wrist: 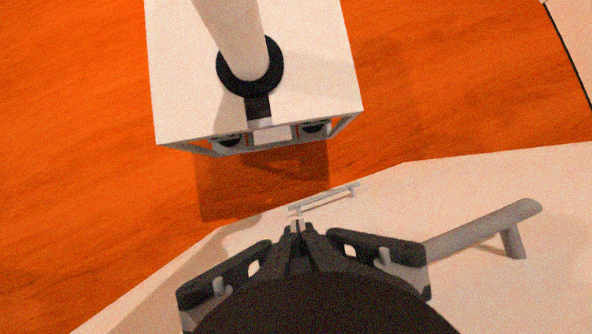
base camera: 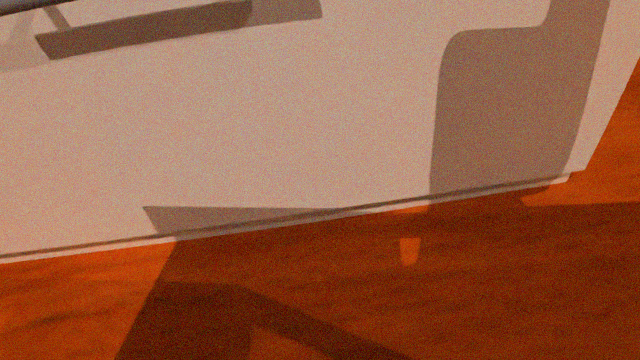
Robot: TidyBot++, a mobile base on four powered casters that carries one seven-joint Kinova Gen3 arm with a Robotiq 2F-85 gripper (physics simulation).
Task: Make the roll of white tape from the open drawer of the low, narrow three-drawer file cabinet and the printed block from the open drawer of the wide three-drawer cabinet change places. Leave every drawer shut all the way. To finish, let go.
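The pale front of a drawer cabinet (base camera: 280,125) (wrist: 500,185) stands close in front of the base; I cannot tell for sure which cabinet it is. In the wrist view a large grey bar handle (wrist: 480,227) sits on it at the right, and a smaller-looking bar handle (wrist: 325,197) shows beyond the fingertips. My gripper (wrist: 298,228) is shut and empty, its tips over the near left end of that smaller-looking handle; whether they touch the cabinet is unclear. The white tape, the printed block and the inside of any drawer do not show.
The white-topped mobile base (wrist: 310,75) with the arm's column (wrist: 235,40) stands at the top of the wrist view, facing the cabinet across a strip of orange wood floor (wrist: 90,125) (base camera: 320,265). Another pale surface (wrist: 575,35) with a dark edge shows at the top right.
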